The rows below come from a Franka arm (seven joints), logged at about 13 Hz.
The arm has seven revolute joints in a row. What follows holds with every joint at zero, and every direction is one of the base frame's.
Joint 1 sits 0.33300 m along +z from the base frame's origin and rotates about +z.
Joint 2 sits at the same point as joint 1 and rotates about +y.
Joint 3 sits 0.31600 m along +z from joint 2 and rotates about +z.
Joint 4 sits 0.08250 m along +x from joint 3 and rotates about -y.
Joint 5 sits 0.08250 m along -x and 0.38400 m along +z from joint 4 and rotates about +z.
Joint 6 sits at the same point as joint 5 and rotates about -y.
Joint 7 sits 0.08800 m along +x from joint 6 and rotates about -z.
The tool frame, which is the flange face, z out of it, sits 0.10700 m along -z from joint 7; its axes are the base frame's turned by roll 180.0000, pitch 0.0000 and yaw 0.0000 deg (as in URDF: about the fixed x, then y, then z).
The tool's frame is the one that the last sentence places.
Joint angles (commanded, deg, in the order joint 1, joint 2, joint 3, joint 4, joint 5, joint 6, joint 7), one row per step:
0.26, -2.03, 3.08, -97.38, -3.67, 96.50, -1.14
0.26, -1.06, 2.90, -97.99, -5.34, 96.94, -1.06
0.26, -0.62, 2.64, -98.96, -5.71, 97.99, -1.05
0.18, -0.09, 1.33, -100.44, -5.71, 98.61, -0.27
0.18, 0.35, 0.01, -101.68, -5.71, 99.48, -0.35
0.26, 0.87, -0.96, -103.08, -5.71, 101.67, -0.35
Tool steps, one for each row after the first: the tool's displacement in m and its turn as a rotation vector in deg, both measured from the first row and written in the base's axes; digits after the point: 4 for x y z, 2 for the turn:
0.0047, -0.0045, -0.0136, -1.66, 1.04, -0.05
0.0073, -0.0074, -0.0243, -2.01, 1.39, -0.17
0.0086, -0.0209, -0.0409, -2.01, 2.74, -2.25
0.0096, -0.0336, -0.0543, -1.99, 3.58, -3.39
0.0127, -0.0419, -0.0678, -1.93, 3.34, -4.07

